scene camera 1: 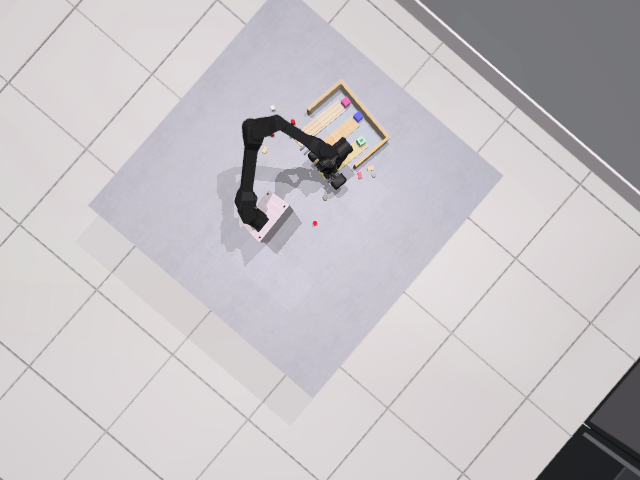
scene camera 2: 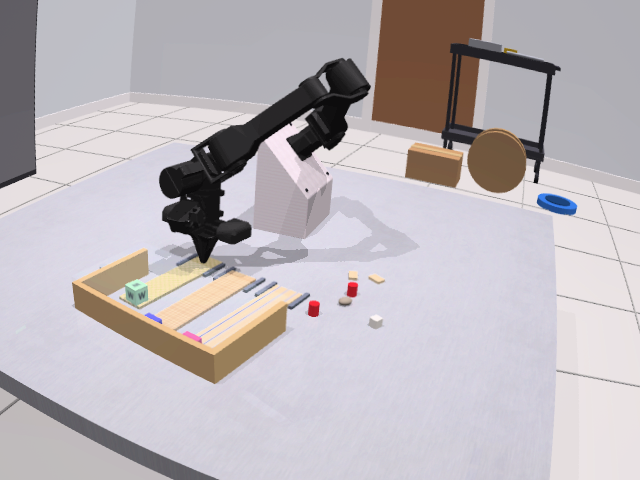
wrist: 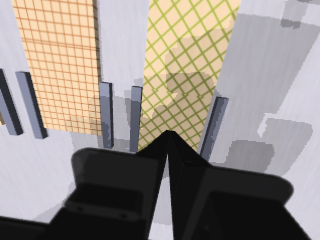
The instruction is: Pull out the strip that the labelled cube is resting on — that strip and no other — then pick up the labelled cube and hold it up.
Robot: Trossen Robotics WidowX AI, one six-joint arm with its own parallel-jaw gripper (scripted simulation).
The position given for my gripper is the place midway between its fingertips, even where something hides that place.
Note:
I see my gripper [scene camera 2: 203,262] and a lattice strip [wrist: 184,53].
My gripper also shows in the wrist view [wrist: 169,135].

